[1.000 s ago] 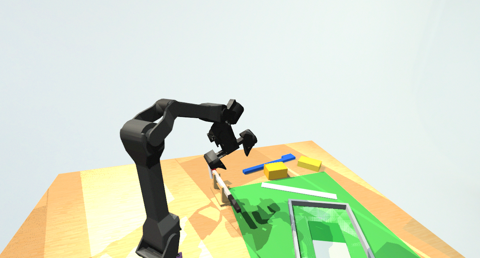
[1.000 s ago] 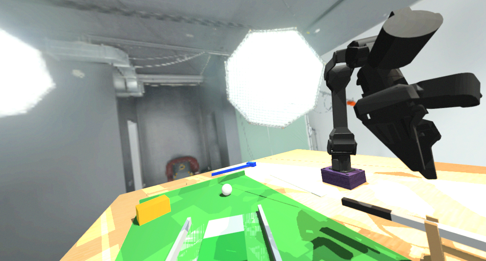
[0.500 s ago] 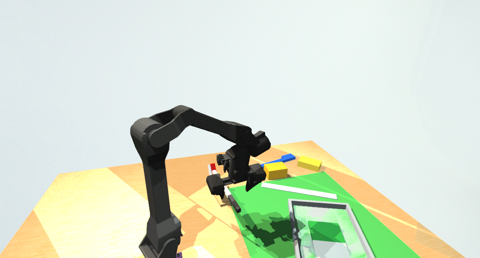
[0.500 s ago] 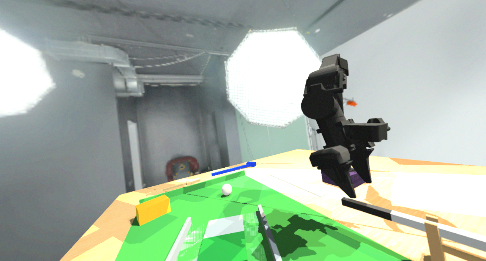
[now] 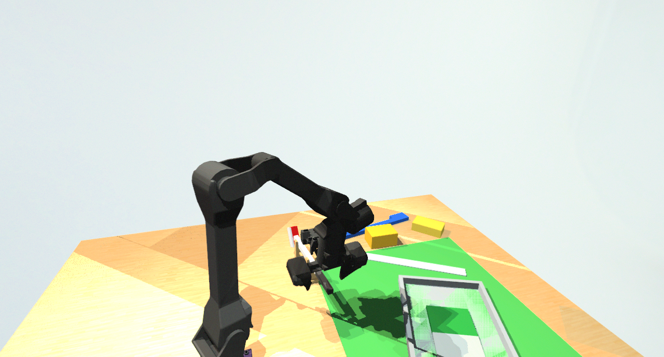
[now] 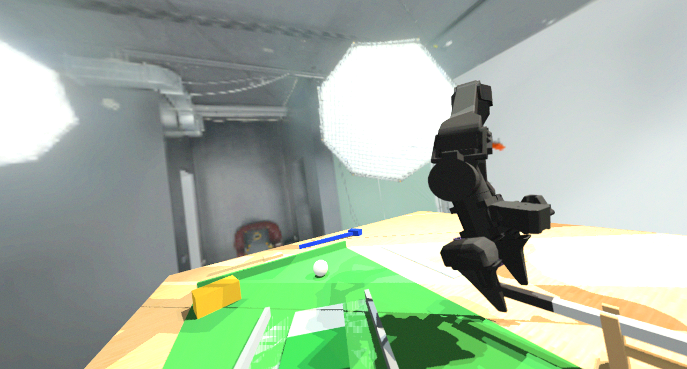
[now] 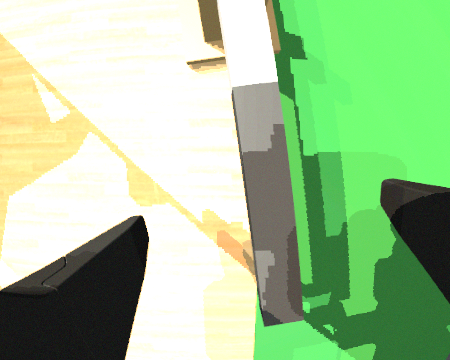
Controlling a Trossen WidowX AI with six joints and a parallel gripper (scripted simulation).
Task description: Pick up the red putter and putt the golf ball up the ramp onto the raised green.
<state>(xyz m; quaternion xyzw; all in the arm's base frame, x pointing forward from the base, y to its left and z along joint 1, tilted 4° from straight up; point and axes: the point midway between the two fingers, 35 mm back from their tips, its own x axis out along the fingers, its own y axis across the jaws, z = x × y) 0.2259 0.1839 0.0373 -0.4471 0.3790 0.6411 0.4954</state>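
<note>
Now: gripper tip 11 cm to the right of the red putter and 3 cm past it. Also, from my gripper tip: green mat 26 cm ahead, 19 cm to the right, 6 cm below; wooden stand 13 cm to the left, 3 cm behind, 2 cm below; white golf ball 38 cm to the right, 20 cm ahead, 3 cm below.
</note>
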